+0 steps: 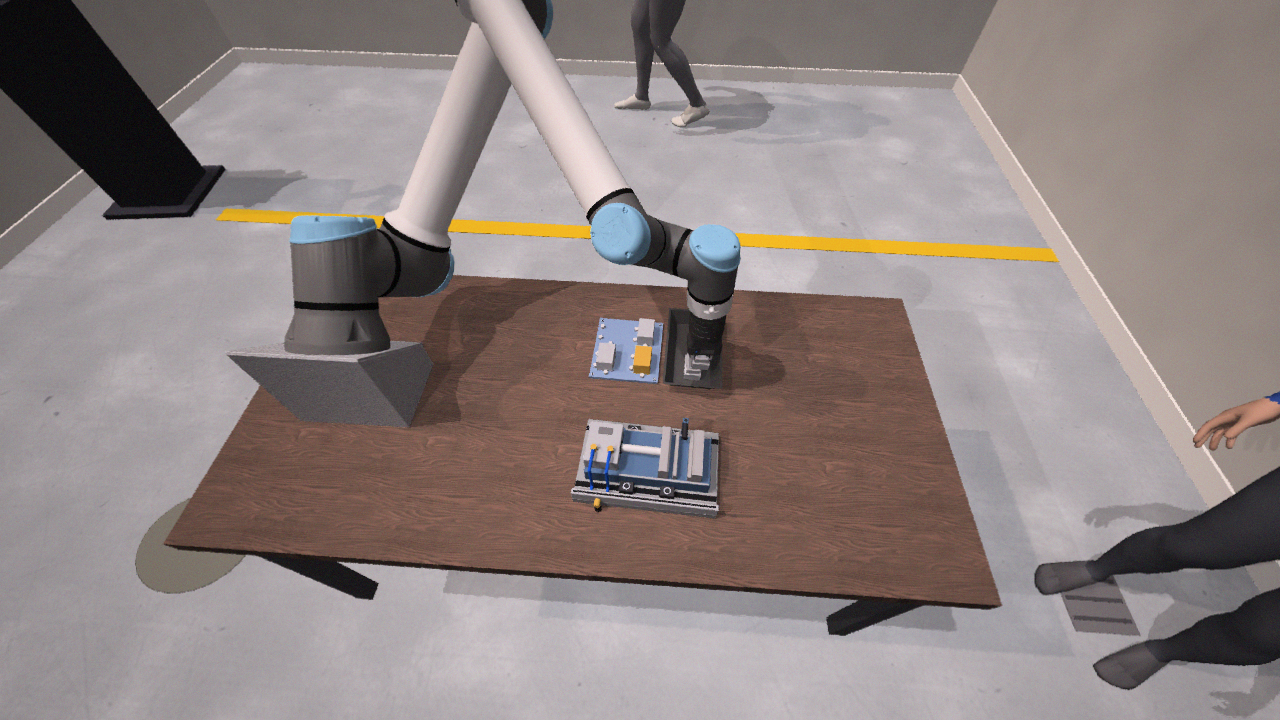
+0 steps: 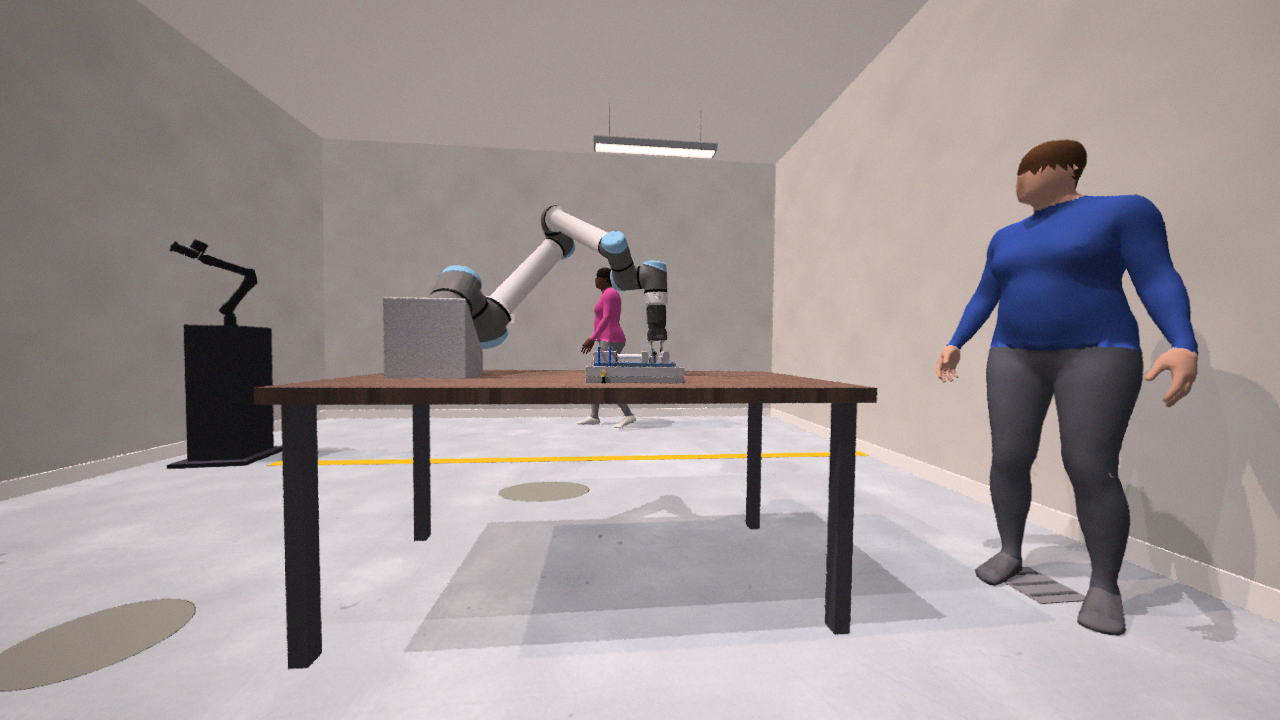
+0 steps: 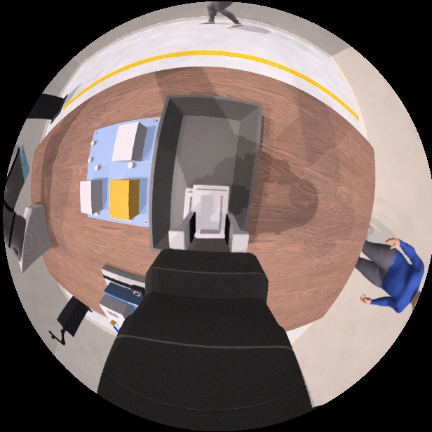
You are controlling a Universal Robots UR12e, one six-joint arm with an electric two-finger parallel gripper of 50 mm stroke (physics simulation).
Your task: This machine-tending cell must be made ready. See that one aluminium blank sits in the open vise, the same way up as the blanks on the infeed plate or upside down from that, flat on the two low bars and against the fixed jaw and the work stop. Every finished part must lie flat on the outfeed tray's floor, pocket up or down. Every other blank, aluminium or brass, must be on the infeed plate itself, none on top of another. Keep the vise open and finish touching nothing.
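Seen in the pictures: gripper, fingertip midpoint: [image 1: 701,356] [image 2: 656,356]; arm's base at its link origin: [image 1: 340,348] [image 2: 442,322].
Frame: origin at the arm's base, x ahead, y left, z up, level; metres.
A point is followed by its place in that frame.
My gripper [image 1: 699,360] {x 0.782, y 0.020, z -0.115 m} [image 2: 657,347] {x 0.782, y 0.020, z -0.115 m} [image 3: 210,221] is low inside the grey outfeed tray [image 1: 671,351] {x 0.718, y 0.073, z -0.160 m} [image 3: 161,175], shut on a light finished part [image 3: 212,207], pocket up. A second finished part [image 3: 188,200] shows partly beneath it, at its left edge; any gap between the two is hidden. The vise [image 1: 644,503] {x 0.625, y -0.317, z -0.147 m} [image 2: 635,376] {x 0.625, y -0.317, z -0.168 m} [image 3: 122,295] is open, with no blank visible between its jaws. The blue infeed plate [image 1: 622,340] {x 0.597, y 0.129, z -0.180 m} [image 3: 105,150] bears two aluminium blanks [image 1: 605,356] {x 0.553, y 0.054, z -0.144 m} [image 1: 646,331] {x 0.658, y 0.127, z -0.144 m} [image 3: 91,196] [image 3: 129,141] and a brass blank [image 1: 642,360] {x 0.643, y 0.037, z -0.144 m} [image 3: 125,199], all apart.
The tray's walls rise around the gripper, and the infeed plate lies close along its left side. A dark upright post [image 1: 684,428] {x 0.717, y -0.180, z -0.092 m} stands at the vise. The arm's grey pedestal [image 1: 358,385] {x 0.057, y -0.089, z -0.012 m} [image 2: 429,337] {x -0.018, y -0.079, z -0.053 m} is at the table's left. A person in blue [image 2: 1074,268] [image 3: 400,275] stands at the right.
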